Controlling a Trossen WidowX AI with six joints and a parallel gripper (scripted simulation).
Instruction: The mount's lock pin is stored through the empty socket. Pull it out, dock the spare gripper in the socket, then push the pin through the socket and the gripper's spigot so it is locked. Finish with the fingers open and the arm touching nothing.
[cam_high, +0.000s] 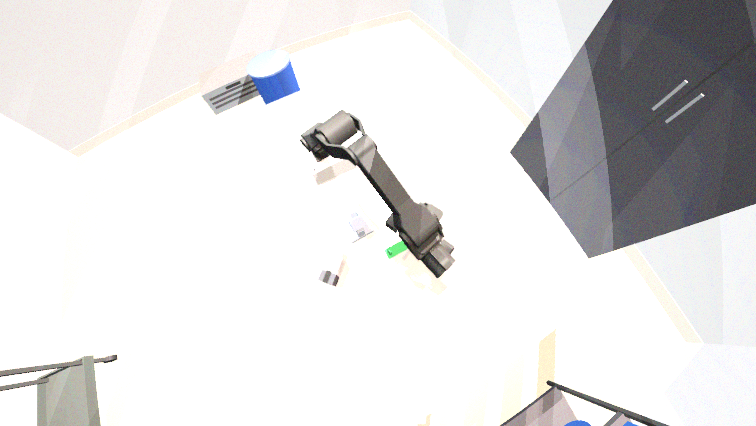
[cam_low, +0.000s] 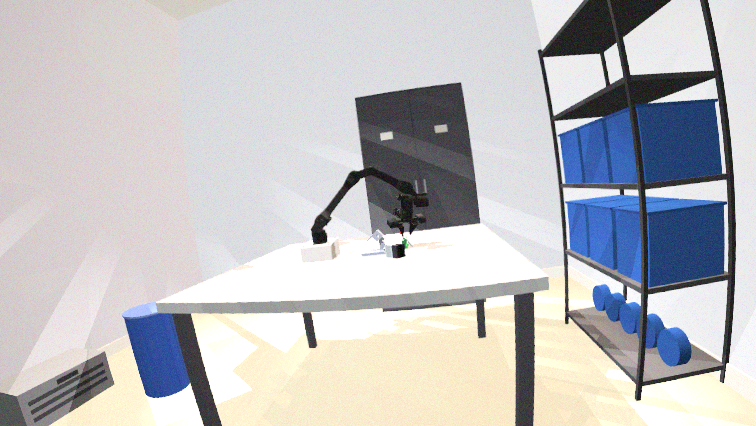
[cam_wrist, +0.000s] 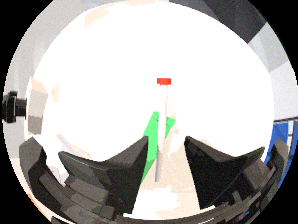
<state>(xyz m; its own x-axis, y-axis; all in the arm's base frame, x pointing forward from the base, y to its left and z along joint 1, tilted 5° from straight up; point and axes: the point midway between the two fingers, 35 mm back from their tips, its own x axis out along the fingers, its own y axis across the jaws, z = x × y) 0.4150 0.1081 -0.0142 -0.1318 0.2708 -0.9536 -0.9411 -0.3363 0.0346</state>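
Right now the translucent green bar is 1 cm behind my gripper tip, 4 cm to the right of it and 2 cm below it. Round my gripper tip: spare gripper (6 cm behind, 27 cm to the right, 2 cm below); mount (14 cm behind, 14 cm to the right, 1 cm above).
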